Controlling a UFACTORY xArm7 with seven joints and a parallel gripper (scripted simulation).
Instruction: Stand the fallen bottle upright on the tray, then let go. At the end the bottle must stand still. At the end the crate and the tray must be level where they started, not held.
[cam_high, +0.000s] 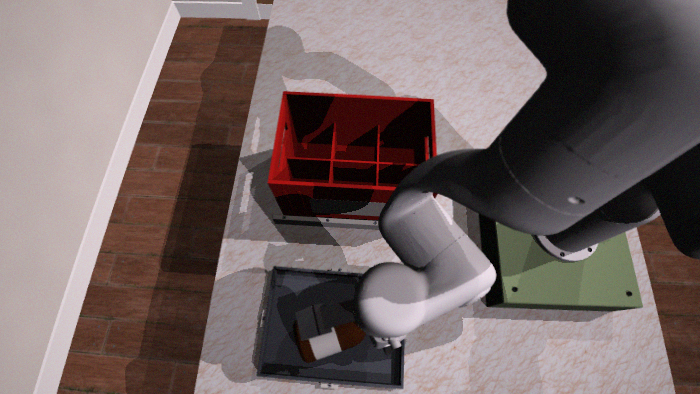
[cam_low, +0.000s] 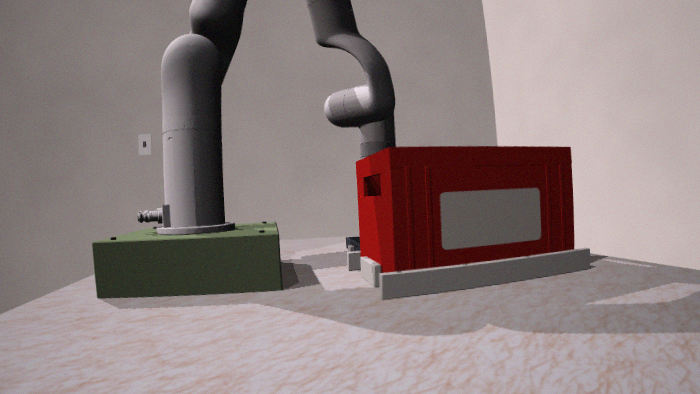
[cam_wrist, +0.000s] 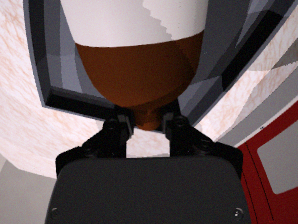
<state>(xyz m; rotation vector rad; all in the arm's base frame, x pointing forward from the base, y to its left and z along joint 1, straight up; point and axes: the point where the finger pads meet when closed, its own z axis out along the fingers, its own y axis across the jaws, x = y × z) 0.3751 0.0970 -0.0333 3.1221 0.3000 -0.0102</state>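
Right now the brown bottle is 6 cm ahead of my hand and 1 cm to the left of it. Also, from my hand: red crate 28 cm to the right, 4 cm above, 1 cm behind; dark grey tray 7 cm ahead, 3 cm below.
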